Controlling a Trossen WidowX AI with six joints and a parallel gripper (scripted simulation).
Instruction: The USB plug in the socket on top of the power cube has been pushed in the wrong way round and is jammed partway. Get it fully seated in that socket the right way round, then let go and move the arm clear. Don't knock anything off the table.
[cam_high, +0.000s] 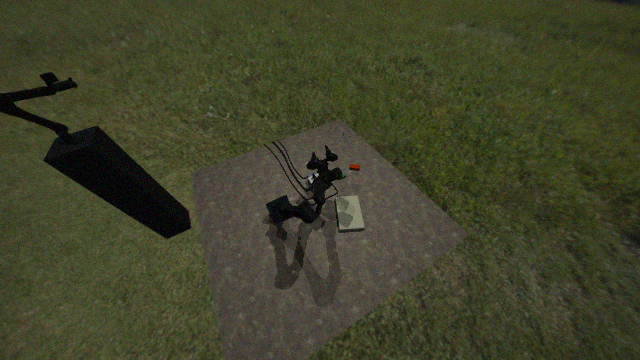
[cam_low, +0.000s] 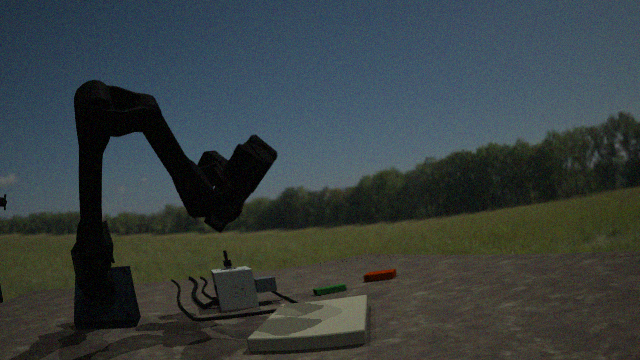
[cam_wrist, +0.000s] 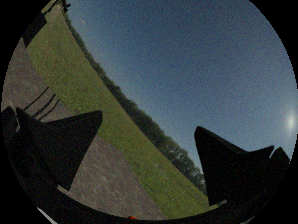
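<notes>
My gripper tip is 180 mm above the dark USB plug, 60 mm past it and 20 mm to the left of it. Also, from my gripper tip: green piece 270 mm below, 130 mm ahead, 60 mm to the right; then flat pale slab 320 mm to the right, 260 mm below, 10 mm ahead; then orange piece 260 mm below, 260 mm ahead, 40 mm to the right.
</notes>
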